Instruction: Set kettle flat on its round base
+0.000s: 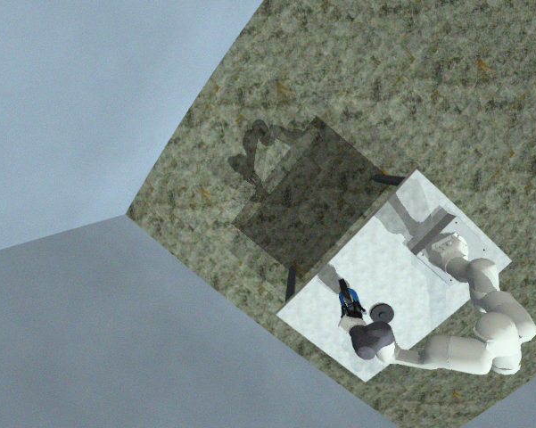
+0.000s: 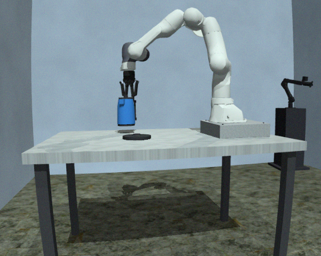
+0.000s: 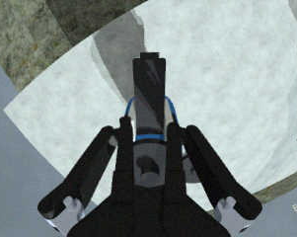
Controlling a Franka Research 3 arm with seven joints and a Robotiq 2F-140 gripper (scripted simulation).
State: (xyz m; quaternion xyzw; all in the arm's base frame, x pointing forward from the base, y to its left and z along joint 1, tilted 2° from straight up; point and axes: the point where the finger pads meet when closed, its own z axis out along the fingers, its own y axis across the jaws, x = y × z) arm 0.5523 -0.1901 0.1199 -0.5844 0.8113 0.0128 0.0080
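My gripper is now 10 mm short of the blue kettle, 30 mm to the right of it and 50 mm above it. Round my hand: black round base: 60 mm behind, 340 mm to the left, 180 mm below.
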